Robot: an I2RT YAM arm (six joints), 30 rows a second.
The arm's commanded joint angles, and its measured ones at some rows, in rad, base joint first. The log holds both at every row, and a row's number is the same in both.
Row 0, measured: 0.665, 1.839, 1.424, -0.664, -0.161, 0.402
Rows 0 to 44, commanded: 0.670, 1.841, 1.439, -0.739, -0.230, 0.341; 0.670, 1.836, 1.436, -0.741, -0.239, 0.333; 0.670, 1.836, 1.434, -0.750, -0.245, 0.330; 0.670, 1.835, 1.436, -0.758, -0.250, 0.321; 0.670, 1.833, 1.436, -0.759, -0.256, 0.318; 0.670, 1.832, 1.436, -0.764, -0.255, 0.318; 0.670, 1.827, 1.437, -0.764, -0.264, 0.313; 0.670, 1.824, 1.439, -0.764, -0.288, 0.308; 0.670, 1.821, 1.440, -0.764, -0.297, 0.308; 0.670, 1.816, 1.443, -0.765, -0.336, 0.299; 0.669, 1.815, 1.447, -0.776, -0.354, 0.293; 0.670, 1.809, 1.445, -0.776, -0.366, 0.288; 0.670, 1.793, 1.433, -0.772, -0.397, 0.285; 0.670, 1.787, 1.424, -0.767, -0.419, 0.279; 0.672, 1.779, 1.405, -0.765, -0.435, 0.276; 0.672, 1.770, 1.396, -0.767, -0.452, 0.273; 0.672, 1.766, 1.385, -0.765, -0.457, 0.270; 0.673, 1.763, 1.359, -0.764, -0.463, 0.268; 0.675, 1.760, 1.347, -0.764, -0.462, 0.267; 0.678, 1.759, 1.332, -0.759, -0.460, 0.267; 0.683, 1.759, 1.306, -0.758, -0.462, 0.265; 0.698, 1.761, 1.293, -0.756, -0.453, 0.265; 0.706, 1.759, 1.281, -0.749, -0.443, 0.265; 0.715, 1.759, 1.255, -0.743, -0.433, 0.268; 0.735, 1.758, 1.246, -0.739, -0.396, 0.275; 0.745, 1.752, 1.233, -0.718, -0.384, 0.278; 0.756, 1.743, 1.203, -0.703, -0.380, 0.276; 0.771, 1.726, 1.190, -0.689, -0.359, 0.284; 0.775, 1.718, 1.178, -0.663, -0.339, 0.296; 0.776, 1.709, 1.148, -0.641, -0.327, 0.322; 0.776, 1.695, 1.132, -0.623, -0.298, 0.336; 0.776, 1.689, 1.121, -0.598, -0.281, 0.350; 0.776, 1.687, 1.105, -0.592, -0.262, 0.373; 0.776, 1.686, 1.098, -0.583, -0.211, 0.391; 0.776, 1.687, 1.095, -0.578, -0.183, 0.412; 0.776, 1.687, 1.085, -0.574, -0.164, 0.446; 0.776, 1.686, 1.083, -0.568, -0.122, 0.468; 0.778, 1.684, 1.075, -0.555, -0.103, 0.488; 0.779, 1.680, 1.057, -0.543, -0.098, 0.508; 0.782, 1.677, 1.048, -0.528, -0.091, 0.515; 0.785, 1.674, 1.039, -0.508, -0.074, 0.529; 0.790, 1.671, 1.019, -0.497, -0.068, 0.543; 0.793, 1.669, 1.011, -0.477, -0.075, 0.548; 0.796, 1.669, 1.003, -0.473, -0.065, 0.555; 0.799, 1.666, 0.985, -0.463, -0.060, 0.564
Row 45, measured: 0.782, 1.629, 1.066, -0.504, -0.225, 0.517
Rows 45 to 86, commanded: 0.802, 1.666, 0.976, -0.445, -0.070, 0.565; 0.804, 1.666, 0.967, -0.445, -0.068, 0.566; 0.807, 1.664, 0.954, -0.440, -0.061, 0.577; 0.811, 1.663, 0.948, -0.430, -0.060, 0.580; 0.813, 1.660, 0.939, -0.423, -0.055, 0.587; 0.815, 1.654, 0.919, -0.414, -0.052, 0.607; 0.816, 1.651, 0.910, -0.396, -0.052, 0.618; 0.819, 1.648, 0.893, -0.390, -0.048, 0.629; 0.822, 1.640, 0.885, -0.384, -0.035, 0.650; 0.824, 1.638, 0.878, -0.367, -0.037, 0.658; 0.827, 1.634, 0.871, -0.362, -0.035, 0.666; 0.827, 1.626, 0.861, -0.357, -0.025, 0.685; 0.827, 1.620, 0.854, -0.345, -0.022, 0.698; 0.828, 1.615, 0.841, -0.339, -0.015, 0.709; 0.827, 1.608, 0.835, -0.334, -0.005, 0.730; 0.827, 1.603, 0.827, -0.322, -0.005, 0.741; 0.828, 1.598, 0.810, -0.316, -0.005, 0.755; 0.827, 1.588, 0.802, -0.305, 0.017, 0.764; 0.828, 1.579, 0.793, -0.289, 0.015, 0.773; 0.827, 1.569, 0.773, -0.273, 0.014, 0.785; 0.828, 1.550, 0.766, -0.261, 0.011, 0.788; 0.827, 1.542, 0.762, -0.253, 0.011, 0.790; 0.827, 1.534, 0.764, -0.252, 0.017, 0.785; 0.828, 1.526, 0.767, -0.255, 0.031, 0.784; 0.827, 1.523, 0.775, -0.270, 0.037, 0.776; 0.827, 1.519, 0.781, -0.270, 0.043, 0.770; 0.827, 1.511, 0.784, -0.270, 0.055, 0.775; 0.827, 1.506, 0.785, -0.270, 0.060, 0.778; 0.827, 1.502, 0.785, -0.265, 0.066, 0.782; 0.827, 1.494, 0.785, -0.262, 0.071, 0.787; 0.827, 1.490, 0.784, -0.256, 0.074, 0.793; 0.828, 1.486, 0.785, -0.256, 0.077, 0.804; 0.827, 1.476, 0.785, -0.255, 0.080, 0.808; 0.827, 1.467, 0.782, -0.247, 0.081, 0.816; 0.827, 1.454, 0.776, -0.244, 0.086, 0.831; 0.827, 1.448, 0.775, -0.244, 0.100, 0.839; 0.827, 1.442, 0.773, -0.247, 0.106, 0.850; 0.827, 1.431, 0.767, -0.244, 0.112, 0.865; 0.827, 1.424, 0.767, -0.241, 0.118, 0.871; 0.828, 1.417, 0.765, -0.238, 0.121, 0.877; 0.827, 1.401, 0.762, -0.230, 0.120, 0.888; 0.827, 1.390, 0.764, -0.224, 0.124, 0.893
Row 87, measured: 0.830, 1.430, 0.793, -0.188, 0.011, 0.867
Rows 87 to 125, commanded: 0.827, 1.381, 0.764, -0.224, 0.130, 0.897; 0.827, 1.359, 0.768, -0.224, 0.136, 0.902; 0.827, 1.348, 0.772, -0.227, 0.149, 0.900; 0.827, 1.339, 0.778, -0.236, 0.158, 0.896; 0.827, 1.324, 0.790, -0.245, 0.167, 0.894; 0.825, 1.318, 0.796, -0.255, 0.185, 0.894; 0.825, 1.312, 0.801, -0.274, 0.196, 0.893; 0.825, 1.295, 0.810, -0.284, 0.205, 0.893; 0.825, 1.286, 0.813, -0.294, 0.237, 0.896; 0.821, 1.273, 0.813, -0.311, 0.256, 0.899; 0.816, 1.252, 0.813, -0.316, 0.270, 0.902; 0.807, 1.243, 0.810, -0.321, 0.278, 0.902; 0.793, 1.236, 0.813, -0.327, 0.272, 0.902; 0.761, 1.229, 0.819, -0.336, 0.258, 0.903; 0.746, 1.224, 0.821, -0.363, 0.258, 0.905; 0.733, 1.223, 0.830, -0.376, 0.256, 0.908; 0.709, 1.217, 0.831, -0.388, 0.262, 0.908; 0.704, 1.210, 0.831, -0.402, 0.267, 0.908; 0.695, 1.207, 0.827, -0.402, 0.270, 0.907; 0.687, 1.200, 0.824, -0.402, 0.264, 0.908; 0.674, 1.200, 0.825, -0.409, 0.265, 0.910; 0.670, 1.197, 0.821, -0.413, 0.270, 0.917; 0.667, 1.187, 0.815, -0.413, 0.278, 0.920; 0.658, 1.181, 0.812, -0.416, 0.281, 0.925; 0.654, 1.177, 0.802, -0.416, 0.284, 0.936; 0.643, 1.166, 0.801, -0.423, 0.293, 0.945; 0.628, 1.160, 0.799, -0.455, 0.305, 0.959; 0.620, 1.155, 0.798, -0.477, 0.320, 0.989; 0.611, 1.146, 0.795, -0.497, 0.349, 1.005; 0.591, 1.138, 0.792, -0.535, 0.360, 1.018; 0.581, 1.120, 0.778, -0.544, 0.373, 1.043; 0.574, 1.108, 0.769, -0.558, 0.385, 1.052; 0.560, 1.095, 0.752, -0.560, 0.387, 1.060; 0.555, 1.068, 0.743, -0.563, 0.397, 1.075; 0.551, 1.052, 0.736, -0.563, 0.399, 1.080; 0.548, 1.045, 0.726, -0.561, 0.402, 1.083; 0.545, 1.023, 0.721, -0.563, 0.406, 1.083; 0.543, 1.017, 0.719, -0.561, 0.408, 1.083; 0.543, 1.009, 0.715, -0.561, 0.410, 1.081
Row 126, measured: 0.551, 1.057, 0.727, -0.545, 0.349, 1.044
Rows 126 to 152, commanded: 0.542, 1.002, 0.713, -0.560, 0.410, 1.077; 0.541, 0.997, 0.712, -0.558, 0.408, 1.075; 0.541, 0.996, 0.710, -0.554, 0.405, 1.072; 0.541, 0.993, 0.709, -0.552, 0.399, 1.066; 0.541, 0.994, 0.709, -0.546, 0.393, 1.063; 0.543, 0.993, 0.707, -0.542, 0.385, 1.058; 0.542, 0.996, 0.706, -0.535, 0.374, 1.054; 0.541, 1.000, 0.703, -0.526, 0.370, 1.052; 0.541, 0.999, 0.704, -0.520, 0.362, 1.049; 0.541, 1.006, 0.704, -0.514, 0.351, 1.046; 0.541, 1.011, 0.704, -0.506, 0.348, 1.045; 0.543, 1.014, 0.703, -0.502, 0.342, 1.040; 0.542, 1.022, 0.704, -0.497, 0.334, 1.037; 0.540, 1.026, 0.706, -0.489, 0.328, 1.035; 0.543, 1.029, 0.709, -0.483, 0.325, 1.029; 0.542, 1.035, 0.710, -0.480, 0.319, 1.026; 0.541, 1.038, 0.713, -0.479, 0.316, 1.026; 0.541, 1.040, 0.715, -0.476, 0.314, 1.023; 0.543, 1.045, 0.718, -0.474, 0.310, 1.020; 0.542, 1.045, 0.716, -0.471, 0.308, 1.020; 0.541, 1.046, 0.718, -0.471, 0.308, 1.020; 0.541, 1.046, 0.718, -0.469, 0.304, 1.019; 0.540, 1.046, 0.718, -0.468, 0.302, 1.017; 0.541, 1.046, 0.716, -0.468, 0.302, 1.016; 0.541, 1.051, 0.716, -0.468, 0.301, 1.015; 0.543, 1.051, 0.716, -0.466, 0.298, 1.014; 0.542, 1.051, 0.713, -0.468, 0.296, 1.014
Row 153, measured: 0.548, 1.047, 0.702, -0.495, 0.300, 1.033
